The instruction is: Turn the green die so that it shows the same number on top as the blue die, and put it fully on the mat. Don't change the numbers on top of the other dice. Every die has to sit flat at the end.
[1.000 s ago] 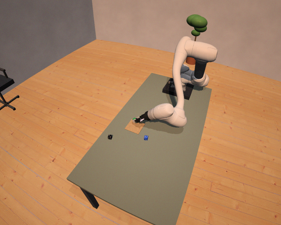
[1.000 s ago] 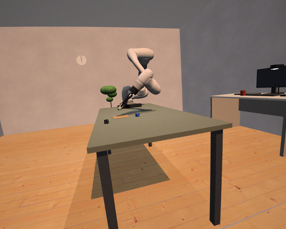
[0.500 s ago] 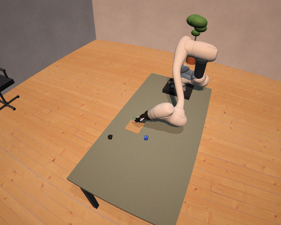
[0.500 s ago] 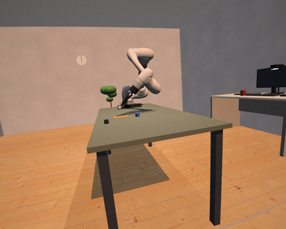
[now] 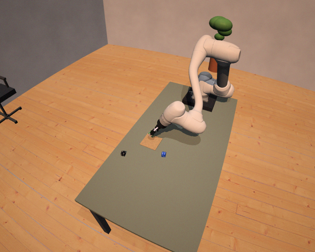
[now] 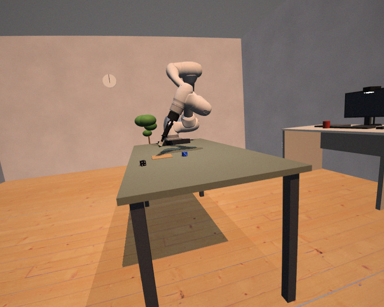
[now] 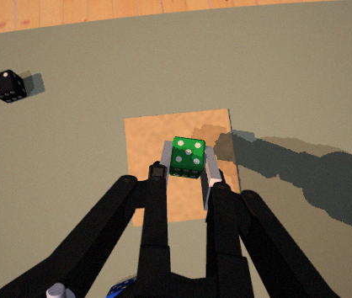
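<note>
Right now the green die is 2 cm below my hand and 1 cm to the right of it. From my hand the other things lie so: black die (20 cm ahead, 17 cm to the right, 10 cm below); then blue die (12 cm to the left, 10 cm below, 10 cm ahead); then tan mat (11 cm below, 1 cm to the right, 1 cm behind).
</note>
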